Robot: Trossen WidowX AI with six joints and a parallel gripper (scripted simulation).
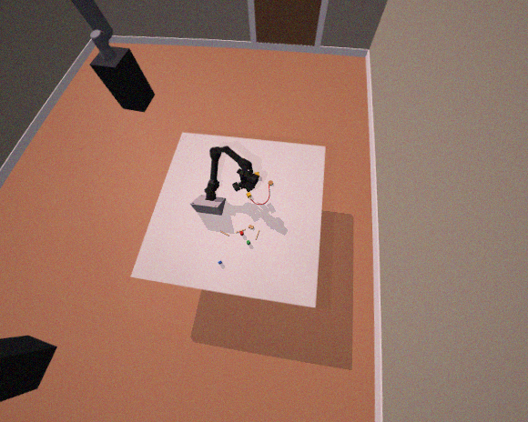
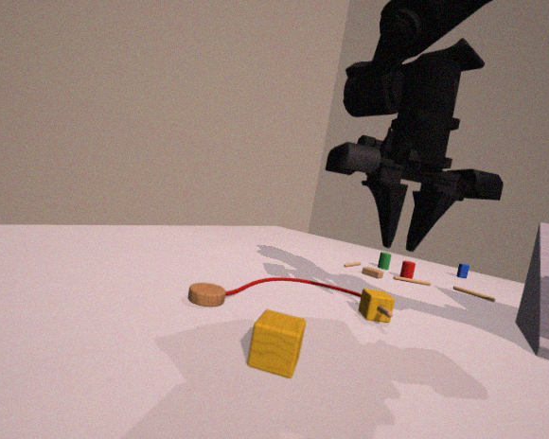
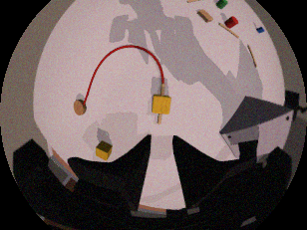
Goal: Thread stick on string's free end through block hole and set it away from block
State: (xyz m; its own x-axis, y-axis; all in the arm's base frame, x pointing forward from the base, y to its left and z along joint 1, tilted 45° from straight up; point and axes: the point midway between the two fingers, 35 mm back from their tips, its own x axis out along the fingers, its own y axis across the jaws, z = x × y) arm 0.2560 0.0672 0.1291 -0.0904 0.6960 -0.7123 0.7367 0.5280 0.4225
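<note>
The thin wooden stick lies 3 cm ahead of my gripper tip, 3 cm to the right of it and 8 cm below it. Also, from my gripper tip: short wooden piece: 10 cm ahead, 27 cm to the right, 8 cm below; then yellow block: 3 cm ahead, 17 cm to the left, 7 cm below; then round wooden button: 16 cm ahead, 13 cm to the left, 8 cm below.
</note>
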